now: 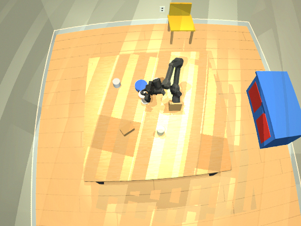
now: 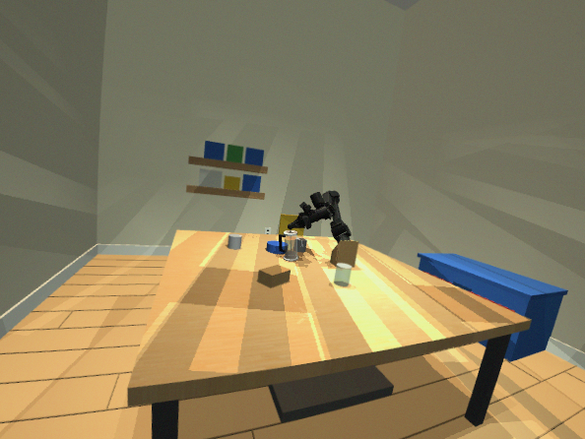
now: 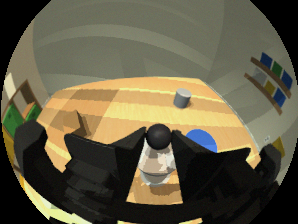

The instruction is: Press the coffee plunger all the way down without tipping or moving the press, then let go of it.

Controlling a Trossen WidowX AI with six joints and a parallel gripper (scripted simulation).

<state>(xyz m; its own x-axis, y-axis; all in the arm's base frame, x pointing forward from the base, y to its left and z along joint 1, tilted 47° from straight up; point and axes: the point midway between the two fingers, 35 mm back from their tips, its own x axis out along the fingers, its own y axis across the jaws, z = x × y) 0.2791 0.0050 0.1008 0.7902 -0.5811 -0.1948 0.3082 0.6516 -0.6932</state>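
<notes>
Right now the coffee press is 9 cm below my gripper tip, 2 cm to the right of it and 1 cm behind it. Round my gripper tip: blue round dish: 15 cm to the right, 15 cm below, 1 cm behind.
</notes>
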